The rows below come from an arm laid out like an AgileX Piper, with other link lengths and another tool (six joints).
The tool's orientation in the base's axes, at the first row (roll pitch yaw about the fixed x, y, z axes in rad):
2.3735 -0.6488 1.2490
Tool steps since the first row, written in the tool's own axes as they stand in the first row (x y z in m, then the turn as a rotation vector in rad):
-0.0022 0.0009 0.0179 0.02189 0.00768 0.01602
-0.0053 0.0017 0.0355 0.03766 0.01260 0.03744
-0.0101 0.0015 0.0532 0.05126 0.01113 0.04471
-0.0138 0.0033 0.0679 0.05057 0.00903 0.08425
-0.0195 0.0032 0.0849 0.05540 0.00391 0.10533
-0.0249 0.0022 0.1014 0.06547 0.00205 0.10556
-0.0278 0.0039 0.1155 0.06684 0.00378 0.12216
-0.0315 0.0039 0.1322 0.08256 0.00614 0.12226
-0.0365 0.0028 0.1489 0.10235 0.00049 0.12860
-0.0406 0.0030 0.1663 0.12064 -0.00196 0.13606
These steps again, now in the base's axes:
0.0142 0.0012 -0.0111 0.02250 0.01483 0.00830
0.0279 0.0018 -0.0226 0.04624 0.02779 0.00827
0.0407 0.0017 -0.0358 0.05465 0.04039 0.01151
0.0524 0.0006 -0.0454 0.08482 0.04880 -0.01273
0.0645 -0.0004 -0.0587 0.10001 0.05971 -0.02473
0.0757 -0.0007 -0.0719 0.10171 0.06853 -0.01980
0.0871 -0.0012 -0.0808 0.11623 0.07168 -0.02753
0.0995 -0.0008 -0.0926 0.12157 0.08211 -0.01678
0.1109 -0.0007 -0.1058 0.12850 0.10182 -0.01159
0.1239 -0.0005 -0.1182 0.13770 0.11862 -0.00617

